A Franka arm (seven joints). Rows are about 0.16 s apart.
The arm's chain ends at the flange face. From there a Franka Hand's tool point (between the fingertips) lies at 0.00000 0.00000 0.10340 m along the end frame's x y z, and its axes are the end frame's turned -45 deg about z.
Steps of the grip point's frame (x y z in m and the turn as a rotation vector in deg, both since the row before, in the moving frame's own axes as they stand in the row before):
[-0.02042, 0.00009, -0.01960, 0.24, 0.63, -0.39]
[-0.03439, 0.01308, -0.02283, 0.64, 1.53, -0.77]
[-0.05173, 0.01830, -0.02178, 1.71, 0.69, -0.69]
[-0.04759, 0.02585, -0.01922, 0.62, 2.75, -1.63]
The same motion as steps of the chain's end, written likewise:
[-0.01487, 0.01561, -0.01959, 0.62, 0.28, -0.39]
[-0.01619, 0.03634, -0.02279, 1.53, 0.63, -0.77]
[-0.02232, 0.05257, -0.02173, 1.70, -0.72, -0.69]
[-0.01803, 0.05627, -0.01909, 2.38, 1.51, -1.63]

